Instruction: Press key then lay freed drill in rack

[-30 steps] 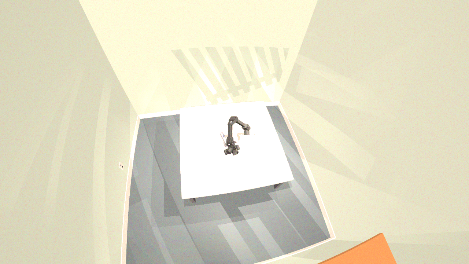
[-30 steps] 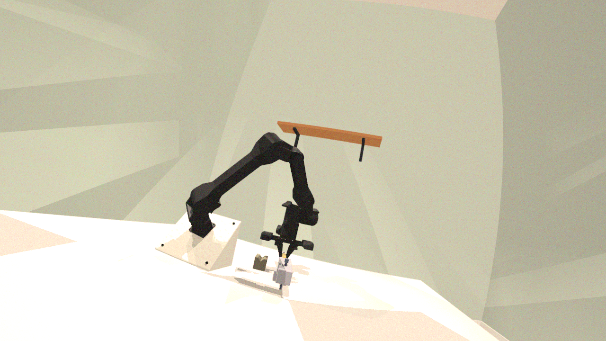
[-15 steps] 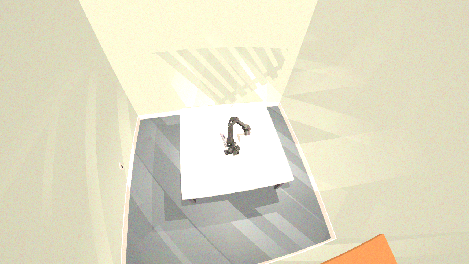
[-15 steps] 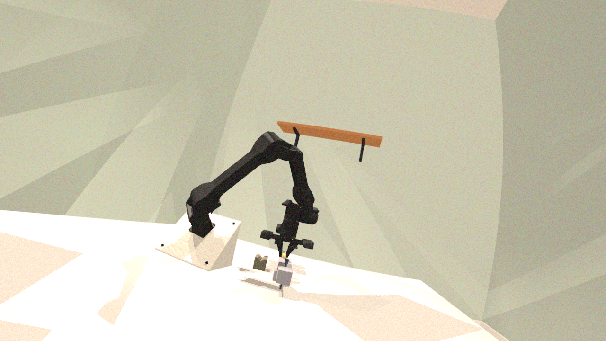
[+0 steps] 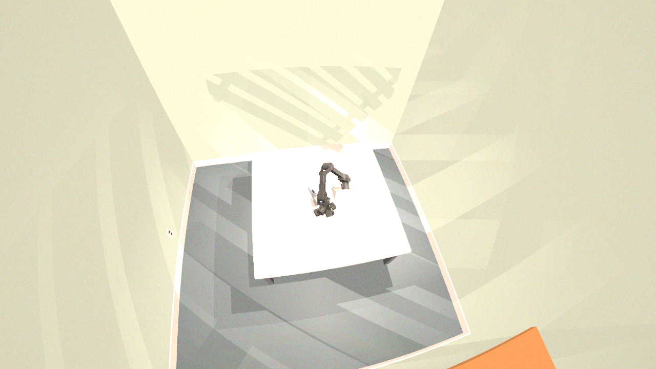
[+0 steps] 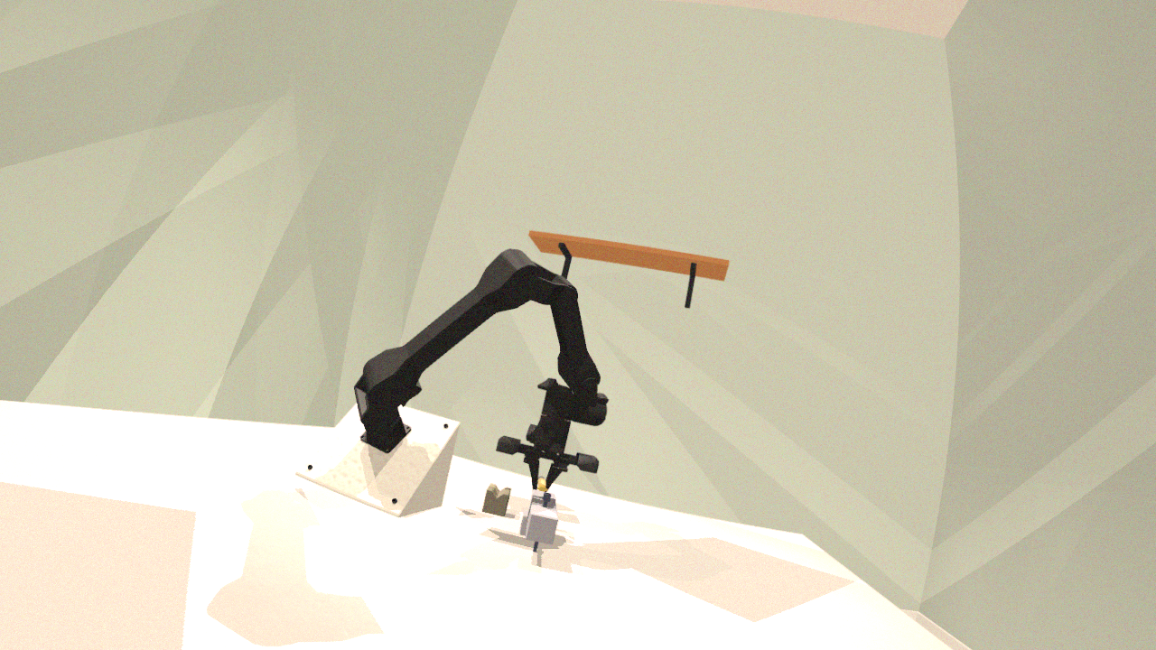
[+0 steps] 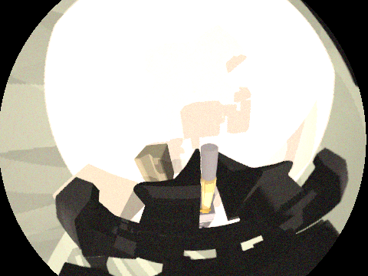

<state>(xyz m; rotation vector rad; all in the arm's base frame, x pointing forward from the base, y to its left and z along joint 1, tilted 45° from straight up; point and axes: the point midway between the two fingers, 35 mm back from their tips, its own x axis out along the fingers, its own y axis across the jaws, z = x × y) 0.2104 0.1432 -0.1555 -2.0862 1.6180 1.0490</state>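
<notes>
Right now my gripper tip is 10 mm short of the drill, 40 mm to the left of it and 30 mm below it. The rest, counted from my gripper tip: light grey box: 80 mm ahead, 190 mm to the right, 10 mm above; then rack: 50 mm behind, 60 mm to the right, 10 mm below; then small dark key: 90 mm ahead, 210 mm to the right, 20 mm above.
</notes>
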